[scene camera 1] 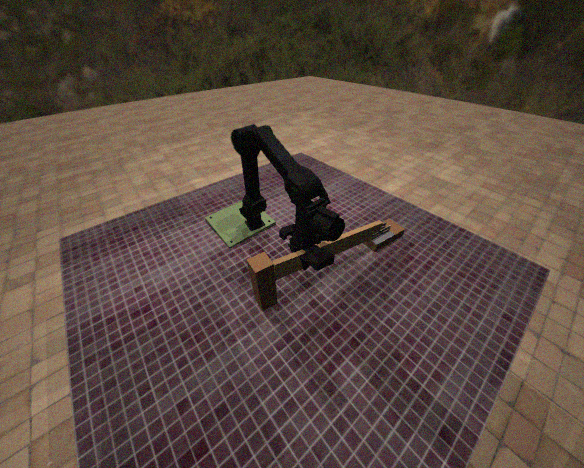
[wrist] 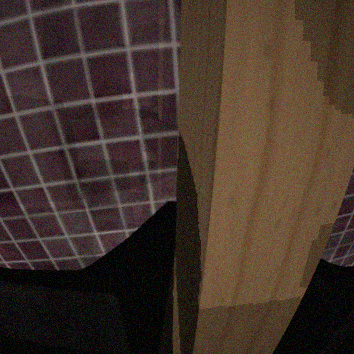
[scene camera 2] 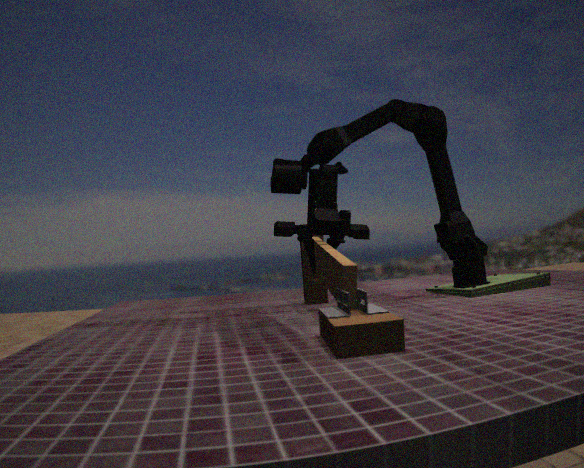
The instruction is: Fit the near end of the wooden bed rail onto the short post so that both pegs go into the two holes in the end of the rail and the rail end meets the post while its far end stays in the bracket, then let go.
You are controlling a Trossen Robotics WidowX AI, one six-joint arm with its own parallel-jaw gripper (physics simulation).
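Frame: origin at the arm's base, x ahead, y left, z up, level; metres.
Seen in the pictures: gripper, fingertip midpoint: (scene camera 1: 303, 267); arm's base at its link origin: (scene camera 1: 254, 223) (scene camera 2: 471, 285).
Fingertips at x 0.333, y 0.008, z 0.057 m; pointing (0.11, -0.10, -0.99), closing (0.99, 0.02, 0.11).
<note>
Pixels of each thing's top centre, then the offset from my fingertips to it. "spot": a spot on its surface instead. Level surfaces: height alone.
- upright short post at a spot on its surface: (scene camera 2: 314, 291) spot: 0.044 m down, 0.003 m ahead, 0.107 m right
- bracket at a spot on its surface: (scene camera 2: 333, 313) (scene camera 1: 387, 235) spot: 0.035 m down, 0.024 m ahead, 0.363 m left
- low wooden block at its top centre: (scene camera 2: 356, 314) (scene camera 1: 383, 231) 0.037 m down, 0.003 m back, 0.374 m left
- dark red tiled surface with pale lines, surface height: 0.073 m down
The wooden bed rail (scene camera 1: 350, 242) (scene camera 2: 341, 267) (wrist: 265, 150) spans between the short post and the bracket. Its near end is at the upper side of the upright short post (scene camera 1: 263, 287) (scene camera 2: 314, 291), with no clear gap showing in scene camera 1; the pegs and holes are hidden. The rail's far end sits between the upright metal plates of the bracket (scene camera 1: 383, 239) (scene camera 2: 333, 313), which is on a low wooden block (scene camera 1: 397, 229) (scene camera 2: 369, 336). My gripper (scene camera 1: 313, 252) (scene camera 2: 320, 241) (wrist: 194, 209) points down and is shut on the rail, nearer the post than the bracket.
The arm's base stands on a green plate (scene camera 1: 227, 227) (scene camera 2: 525, 281) to the side of the rail. A dark red tiled surface with pale lines (scene camera 1: 320, 400) (scene camera 2: 200, 380) (wrist: 90, 100) lies under everything, and its outer edges show in both scene views.
</note>
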